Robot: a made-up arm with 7 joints. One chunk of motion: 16 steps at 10 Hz.
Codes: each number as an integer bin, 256 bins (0 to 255) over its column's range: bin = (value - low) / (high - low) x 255, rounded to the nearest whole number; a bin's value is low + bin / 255 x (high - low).
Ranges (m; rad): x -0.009..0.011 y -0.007..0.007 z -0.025..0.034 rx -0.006..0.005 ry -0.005..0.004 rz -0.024..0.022
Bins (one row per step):
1: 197 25 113 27 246 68
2: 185 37 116 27 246 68
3: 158 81 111 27 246 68
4: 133 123 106 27 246 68
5: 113 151 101 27 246 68
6: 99 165 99 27 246 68
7: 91 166 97 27 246 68
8: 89 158 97 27 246 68
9: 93 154 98 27 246 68
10: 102 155 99 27 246 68
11: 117 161 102 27 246 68
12: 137 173 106 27 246 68
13: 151 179 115 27 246 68
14: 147 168 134 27 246 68
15: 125 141 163 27 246 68
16: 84 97 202 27 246 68
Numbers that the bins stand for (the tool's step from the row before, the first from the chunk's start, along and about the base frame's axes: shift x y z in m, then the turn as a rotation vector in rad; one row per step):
1: 0.00645 -0.00563 0.00115 -0.00484 0.00368 -0.01173
2: 0.00551 -0.00497 0.00184 -0.00484 0.00368 -0.01173
3: 0.00339 -0.00255 0.00068 -0.00484 0.00368 -0.01173
4: 0.00143 -0.00025 -0.00047 -0.00484 0.00368 -0.01173
5: -0.00014 0.00129 -0.00163 -0.00484 0.00368 -0.01173
6: -0.00124 0.00206 -0.00209 -0.00484 0.00368 -0.01173
7: -0.00186 0.00211 -0.00256 -0.00484 0.00368 -0.01173
8: -0.00202 0.00167 -0.00256 -0.00484 0.00368 -0.01173
9: -0.00171 0.00145 -0.00233 -0.00484 0.00368 -0.01173
10: -0.00100 0.00151 -0.00209 -0.00484 0.00368 -0.01173
11: 0.00018 0.00184 -0.00140 -0.00484 0.00368 -0.01173
12: 0.00175 0.00250 -0.00047 -0.00484 0.00368 -0.01173
13: 0.00284 0.00283 0.00161 -0.00484 0.00368 -0.01173
14: 0.00253 0.00222 0.00600 -0.00484 0.00368 -0.01173
15: 0.00080 0.00074 0.01271 -0.00484 0.00368 -0.01173
16: -0.00241 -0.00167 0.02174 -0.00484 0.00368 -0.01173

